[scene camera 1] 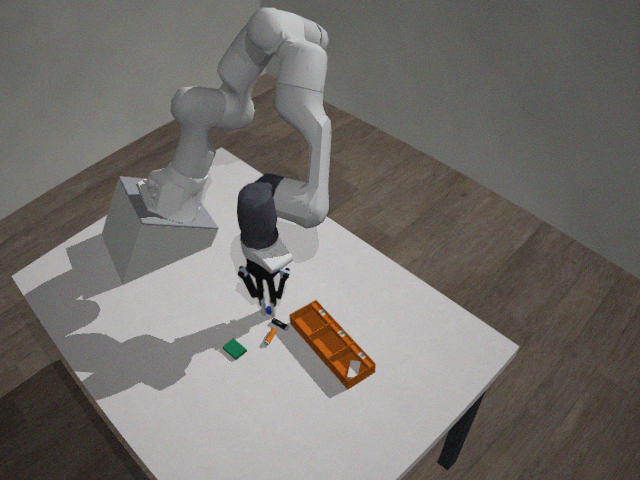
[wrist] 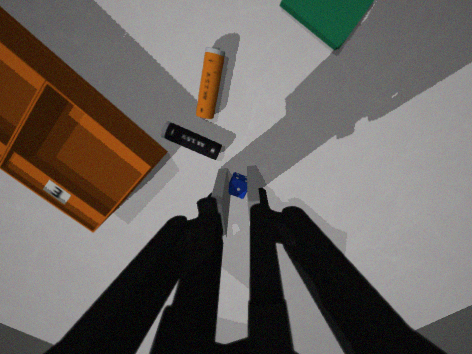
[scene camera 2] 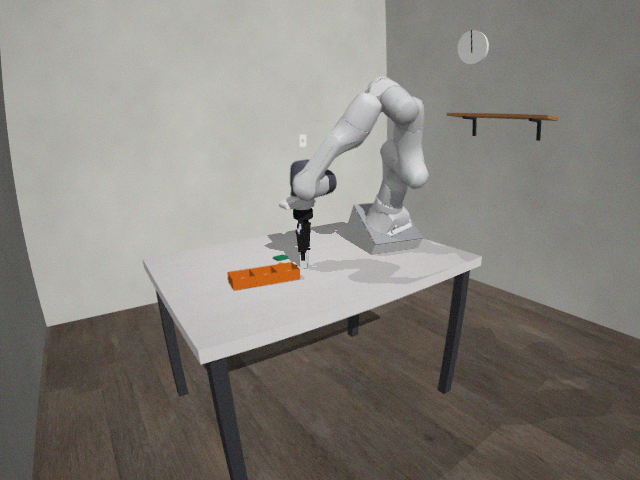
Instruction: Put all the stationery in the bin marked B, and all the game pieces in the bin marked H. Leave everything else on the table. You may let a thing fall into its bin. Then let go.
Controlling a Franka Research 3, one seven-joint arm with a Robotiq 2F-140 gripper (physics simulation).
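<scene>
A small blue die (scene camera 1: 268,310) (wrist: 238,185) with pale pips is between the fingertips of my gripper (scene camera 1: 267,308) (scene camera 2: 304,265) (wrist: 238,180), which is shut on it, low at the table top. Whether the die touches the table is unclear. An orange tray (scene camera 1: 317,349) (scene camera 2: 264,280) (wrist: 95,102) has three bins in a row. The end bin nearest my gripper is labelled E in the wrist view. Bin B is the middle one. Bin H, the far end one, holds a flat white-and-grey piece (scene camera 1: 353,368); its label is too small to read.
A black battery (scene camera 1: 279,324) (wrist: 192,140) lies between my gripper and the tray. An orange battery (scene camera 1: 269,336) (wrist: 210,85) lies just beyond it. A flat green block (scene camera 1: 234,348) (scene camera 2: 280,257) (wrist: 330,20) lies farther off, on the side away from the tray.
</scene>
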